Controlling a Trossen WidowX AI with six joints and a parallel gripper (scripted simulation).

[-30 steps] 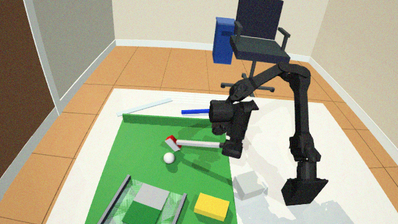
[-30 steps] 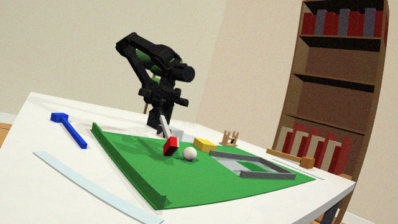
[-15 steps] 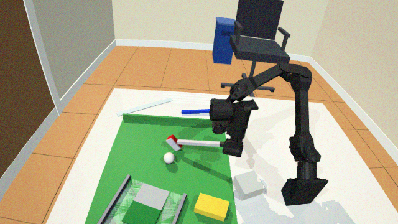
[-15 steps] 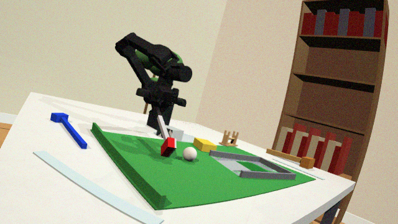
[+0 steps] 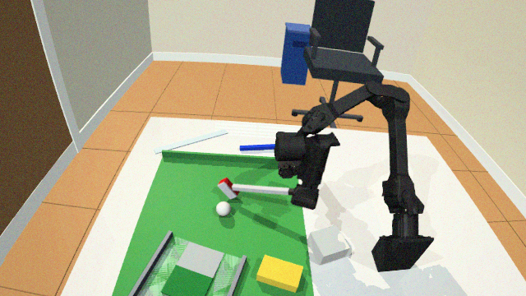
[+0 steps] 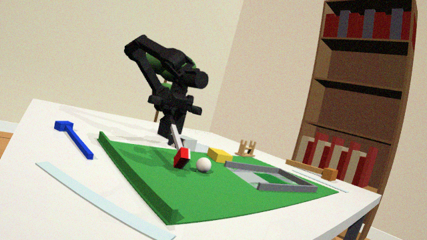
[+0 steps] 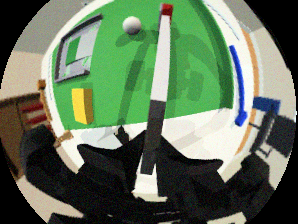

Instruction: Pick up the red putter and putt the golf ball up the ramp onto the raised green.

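The white block lies 12 cm to the left of my gripper tip, 5 cm below it and 5 cm behind it. Also, from my gripper tip: red putter (11 cm ahead, 5 cm to the right); yellow block (19 cm to the left, 10 cm ahead, 6 cm below); white golf ball (22 cm ahead, 5 cm below, 3 cm to the right).
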